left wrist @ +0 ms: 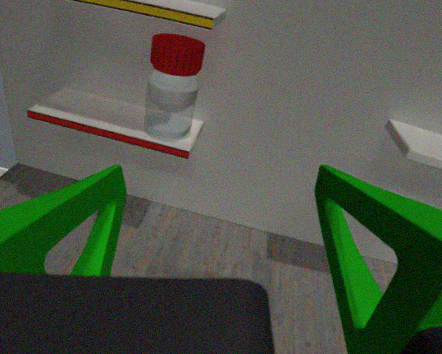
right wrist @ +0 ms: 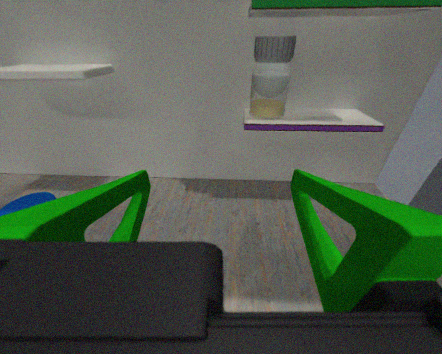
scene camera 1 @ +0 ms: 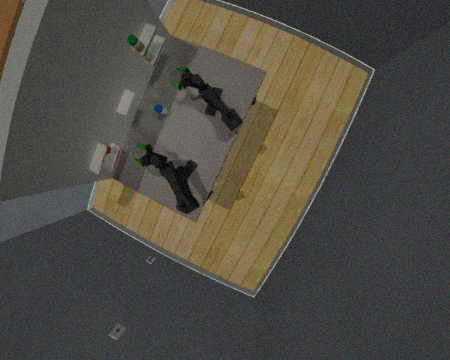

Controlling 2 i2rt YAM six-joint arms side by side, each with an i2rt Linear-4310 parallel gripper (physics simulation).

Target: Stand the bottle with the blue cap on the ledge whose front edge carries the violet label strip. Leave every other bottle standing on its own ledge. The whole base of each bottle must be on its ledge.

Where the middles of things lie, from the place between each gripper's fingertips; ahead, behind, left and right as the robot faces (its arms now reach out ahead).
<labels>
The grey-capped bottle (right wrist: 270, 81) lies 220 mm ahead of my right hand, 70 mm to the right of it and 30 mm above it. Also, from my right hand: red-strip ledge (left wrist: 113, 115) (660 mm to the left, 250 mm ahead, 30 mm below); then violet-strip ledge (right wrist: 291, 116) (210 mm ahead, 140 mm to the right, 30 mm below); then red-capped bottle (left wrist: 172, 87) (600 mm to the left, 240 mm ahead, 30 mm above).
The red-capped bottle lies 230 mm ahead of my left hand, 70 mm to the left of it and 60 mm below it. From my left hand the other things lie so: red-strip ledge (240 mm ahead, 130 mm to the left, 120 mm below); grey-capped bottle (600 mm to the right, 200 mm ahead, 60 mm below); violet-strip ledge (670 mm to the right, 200 mm ahead, 120 mm below).
</labels>
